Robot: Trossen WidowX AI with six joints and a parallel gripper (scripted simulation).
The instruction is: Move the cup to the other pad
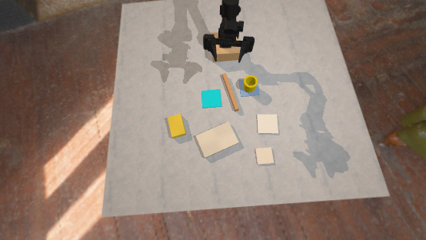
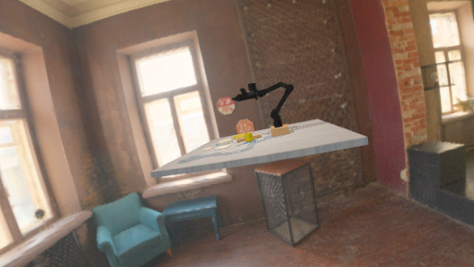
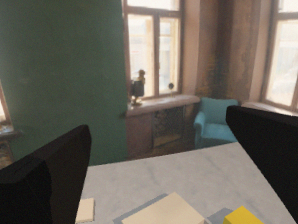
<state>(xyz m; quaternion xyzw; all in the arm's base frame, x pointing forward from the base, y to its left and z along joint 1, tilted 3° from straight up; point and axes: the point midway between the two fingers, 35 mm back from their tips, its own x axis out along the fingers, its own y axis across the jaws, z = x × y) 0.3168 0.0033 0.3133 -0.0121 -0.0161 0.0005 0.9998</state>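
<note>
Now: gripper tip 110 mm past the yellow cup, 120 mm to the right of it and 350 mm above it. Also, from my gripper tip: beige block 200 mm ahead, 40 mm to the right, 380 mm below; then cyan pad 30 mm behind, 80 mm to the right, 400 mm below; then wooden stick 70 mm behind, 20 mm to the left, 380 mm below.
</note>
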